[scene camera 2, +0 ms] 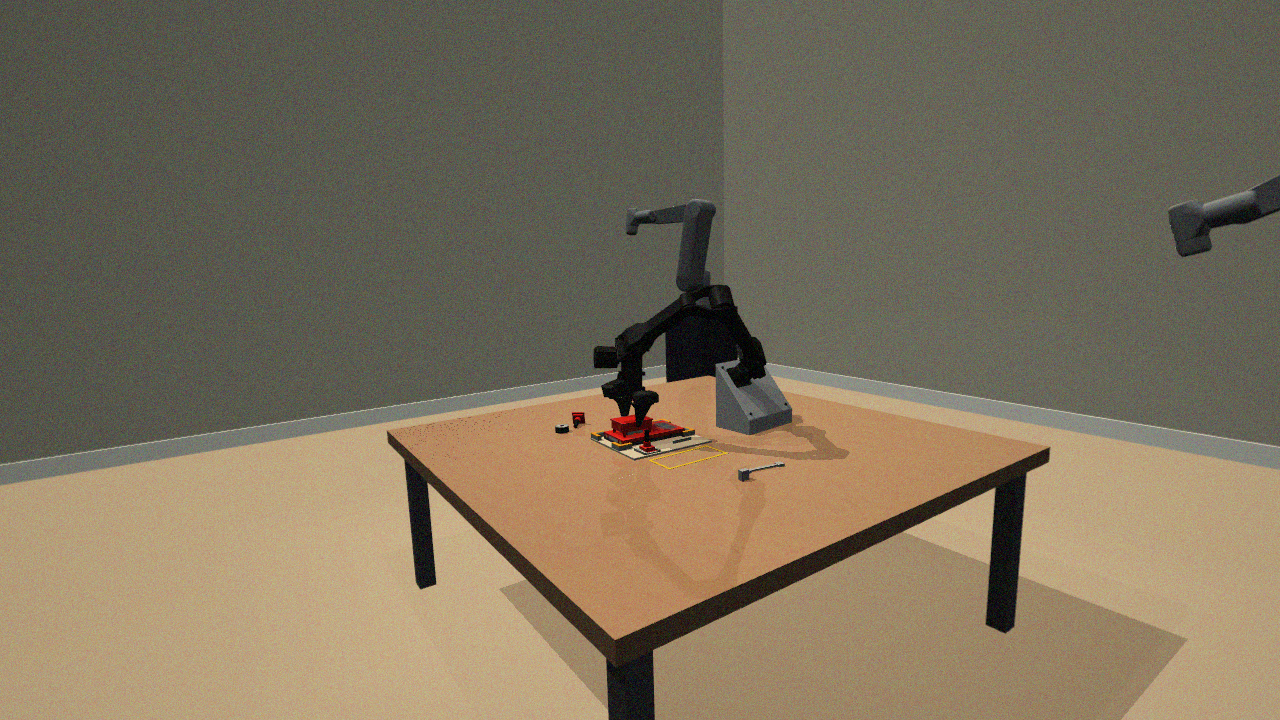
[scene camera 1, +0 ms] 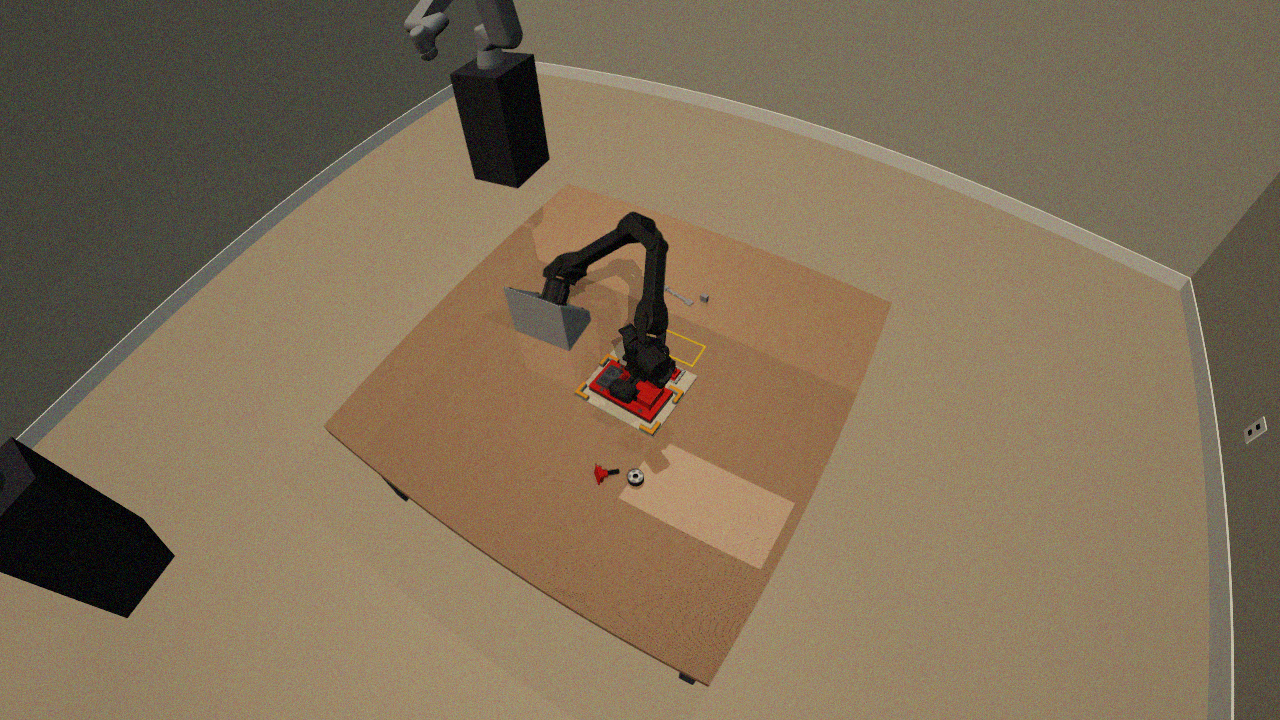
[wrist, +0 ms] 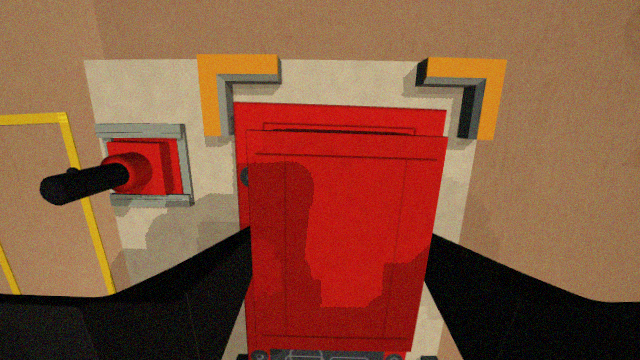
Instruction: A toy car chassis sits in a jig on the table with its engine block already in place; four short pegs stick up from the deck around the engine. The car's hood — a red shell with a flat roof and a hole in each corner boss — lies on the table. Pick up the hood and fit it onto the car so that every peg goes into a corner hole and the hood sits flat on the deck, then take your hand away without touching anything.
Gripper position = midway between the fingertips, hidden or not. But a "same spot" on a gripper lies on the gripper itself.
gripper: scene camera 2; scene camera 1 642,390; wrist
same spot on pale jig plate: (scene camera 1: 684,381) = (scene camera 2: 633,453)
same spot on gripper: (wrist: 196,302) = (scene camera 2: 635,411)
